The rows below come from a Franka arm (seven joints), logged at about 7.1 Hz.
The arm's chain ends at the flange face. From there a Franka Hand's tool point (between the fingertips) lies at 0.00 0.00 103.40 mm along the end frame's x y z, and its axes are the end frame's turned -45 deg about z.
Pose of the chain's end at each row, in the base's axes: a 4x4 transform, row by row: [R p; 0 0 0 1], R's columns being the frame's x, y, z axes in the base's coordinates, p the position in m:
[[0.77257 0.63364 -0.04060 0.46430], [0.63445 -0.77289 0.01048 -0.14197], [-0.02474 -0.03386 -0.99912 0.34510], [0 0 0 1]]
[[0.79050 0.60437 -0.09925 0.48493], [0.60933 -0.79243 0.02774 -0.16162], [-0.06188 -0.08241 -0.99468 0.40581], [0 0 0 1]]
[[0.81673 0.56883 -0.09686 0.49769], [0.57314 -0.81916 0.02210 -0.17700], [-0.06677 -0.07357 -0.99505 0.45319], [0 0 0 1]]
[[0.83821 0.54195 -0.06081 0.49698], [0.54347 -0.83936 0.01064 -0.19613], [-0.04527 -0.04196 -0.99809 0.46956], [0 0 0 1]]
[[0.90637 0.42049 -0.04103 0.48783], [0.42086 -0.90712 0.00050 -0.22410], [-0.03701 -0.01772 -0.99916 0.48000], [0 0 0 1]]
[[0.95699 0.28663 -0.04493 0.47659], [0.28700 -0.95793 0.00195 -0.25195], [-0.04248 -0.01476 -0.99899 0.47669], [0 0 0 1]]
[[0.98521 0.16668 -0.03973 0.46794], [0.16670 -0.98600 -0.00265 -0.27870], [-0.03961 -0.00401 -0.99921 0.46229], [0 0 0 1]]
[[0.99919 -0.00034 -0.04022 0.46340], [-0.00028 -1.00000 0.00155 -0.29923], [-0.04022 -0.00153 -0.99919 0.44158], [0 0 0 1]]
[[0.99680 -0.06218 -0.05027 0.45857], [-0.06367 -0.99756 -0.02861 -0.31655], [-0.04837 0.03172 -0.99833 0.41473], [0 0 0 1]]
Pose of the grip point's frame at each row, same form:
[[0.09824 0.99434 -0.04060 0.46010], [0.99514 -0.09789 0.01048 -0.14089], [0.00645 -0.04144 -0.99912 0.24179], [0 0 0 1]]
[[0.13161 0.98632 -0.09925 0.47467], [0.99119 -0.12947 0.02774 -0.15875], [0.01452 -0.10203 -0.99468 0.30296], [0 0 0 1]]
[[0.17529 0.97974 -0.09686 0.48767], [0.98450 -0.17396 0.02210 -0.17471], [0.00481 -0.09924 -0.99505 0.35030], [0 0 0 1]]
[[0.20949 0.97592 -0.06081 0.49069], [0.97781 -0.20923 0.01064 -0.19503], [-0.00234 -0.06168 -0.99809 0.36636], [0 0 0 1]]
[[0.34357 0.93823 -0.04103 0.48359], [0.93902 -0.34384 0.00050 -0.22405], [-0.01364 -0.03870 -0.99916 0.37669], [0 0 0 1]]
[[0.47402 0.87937 -0.04493 0.47194], [0.88030 -0.47442 0.00195 -0.25175], [-0.01960 -0.04047 -0.99899 0.37339], [0 0 0 1]]
[[0.57879 0.81451 -0.03973 0.46383], [0.81508 -0.57933 -0.00265 -0.27897], [-0.02517 -0.03084 -0.99921 0.35897], [0 0 0 1]]
[[0.70677 0.70629 -0.04022 0.45924], [0.70691 -0.70730 0.00155 -0.29907], [-0.02736 -0.02952 -0.99919 0.33826], [0 0 0 1]]
[[0.74881 0.66088 -0.05027 0.45337], [0.66036 -0.75040 -0.02861 -0.31951], [-0.05663 -0.01177 -0.99833 0.31150], [0 0 0 1]]

